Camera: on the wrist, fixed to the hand. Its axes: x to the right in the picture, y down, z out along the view.
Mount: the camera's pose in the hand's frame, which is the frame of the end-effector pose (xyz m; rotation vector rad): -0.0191 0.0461 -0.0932 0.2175 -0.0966 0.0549
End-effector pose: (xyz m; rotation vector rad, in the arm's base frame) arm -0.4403 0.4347 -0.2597 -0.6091 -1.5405 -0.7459
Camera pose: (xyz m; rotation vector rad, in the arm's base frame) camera -0.3430 0.3949 -0.2706 -0.5288 -1.6610 -0.5049
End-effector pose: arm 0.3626 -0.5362 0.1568 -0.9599 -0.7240 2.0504
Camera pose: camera 0.4288 -0.5615 0.0783 -0.7692 -0.5154 2.1837
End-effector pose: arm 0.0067 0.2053 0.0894 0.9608 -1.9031 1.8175
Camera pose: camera -0.0297 0.2981 0.0543 1.0947 -1.8306 2.0787
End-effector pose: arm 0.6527 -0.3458 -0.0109 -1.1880 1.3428 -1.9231
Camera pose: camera 0.5777 -0.3039 -0.0725 -1.1101 1.0749 -1.8926
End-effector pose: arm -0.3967 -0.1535 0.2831 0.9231 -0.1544 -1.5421
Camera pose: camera -0.3046 -0.1088 0.2566 1.0059 -0.4202 -1.5400
